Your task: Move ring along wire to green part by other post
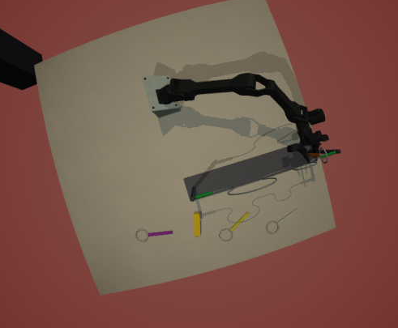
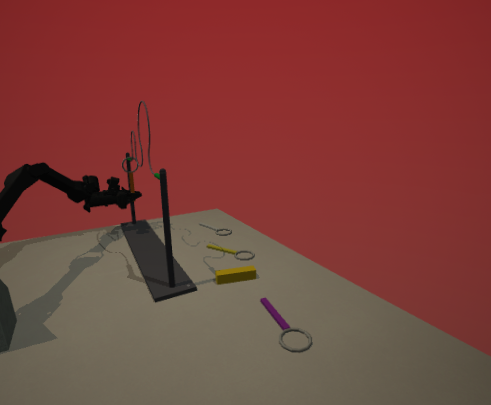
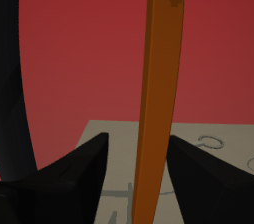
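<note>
The orange-handled ring lies 30 mm behind my gripper tip and 80 mm above it. The rest, counted from my gripper tip: yellow-handled ring: 220 mm ahead, 410 mm to the right, 150 mm below; grey-handled ring: 260 mm ahead, 180 mm to the right, 150 mm below; yellow block: 150 mm ahead, 570 mm to the right, 140 mm below.
</note>
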